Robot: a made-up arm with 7 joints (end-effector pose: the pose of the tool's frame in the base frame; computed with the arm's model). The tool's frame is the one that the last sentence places. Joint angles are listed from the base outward.
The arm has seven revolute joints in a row. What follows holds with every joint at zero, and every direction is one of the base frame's. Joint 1 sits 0.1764 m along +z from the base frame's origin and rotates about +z. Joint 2 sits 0.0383 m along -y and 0.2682 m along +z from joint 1 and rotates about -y. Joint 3 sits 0.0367 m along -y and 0.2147 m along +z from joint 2 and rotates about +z. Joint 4 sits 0.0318 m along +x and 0.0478 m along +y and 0.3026 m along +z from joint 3 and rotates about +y. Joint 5 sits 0.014 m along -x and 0.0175 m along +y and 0.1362 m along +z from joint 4 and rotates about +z. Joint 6 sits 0.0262 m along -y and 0.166 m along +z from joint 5 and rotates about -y. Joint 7 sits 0.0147 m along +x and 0.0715 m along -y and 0.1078 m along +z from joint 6 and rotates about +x. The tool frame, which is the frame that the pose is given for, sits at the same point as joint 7; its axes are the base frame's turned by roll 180, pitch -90 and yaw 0 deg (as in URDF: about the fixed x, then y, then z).
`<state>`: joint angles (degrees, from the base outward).
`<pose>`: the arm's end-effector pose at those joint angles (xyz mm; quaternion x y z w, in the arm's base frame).
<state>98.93 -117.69 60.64 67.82 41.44 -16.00 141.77</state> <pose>-378.2 379.1 -3.1 0.2702 -0.0772 -0.2061 0.9373</pose>
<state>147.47 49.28 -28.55 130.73 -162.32 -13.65 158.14</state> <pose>46.2 128.6 963.8 -0.2788 0.2347 -0.5921 0.7188</pose>
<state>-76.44 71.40 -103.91 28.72 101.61 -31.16 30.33</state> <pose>-547.1 644.8 784.0 0.2191 -0.2829 0.9247 0.1299</pose>
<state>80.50 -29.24 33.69 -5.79 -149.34 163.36 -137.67</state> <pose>-17.5 263.3 1122.4 -0.5287 -0.3930 0.1615 0.7348</pose>
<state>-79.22 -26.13 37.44 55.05 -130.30 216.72 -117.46</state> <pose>142.7 -349.1 1083.5 -0.6544 0.5483 0.2306 0.4668</pose>
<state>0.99 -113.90 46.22 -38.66 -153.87 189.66 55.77</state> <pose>660.2 -57.1 375.1 -0.4910 -0.6730 -0.5238 0.1782</pose>
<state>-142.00 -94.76 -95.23 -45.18 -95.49 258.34 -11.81</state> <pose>-382.5 -513.0 398.5 -0.5167 -0.5221 -0.5254 0.4293</pose>
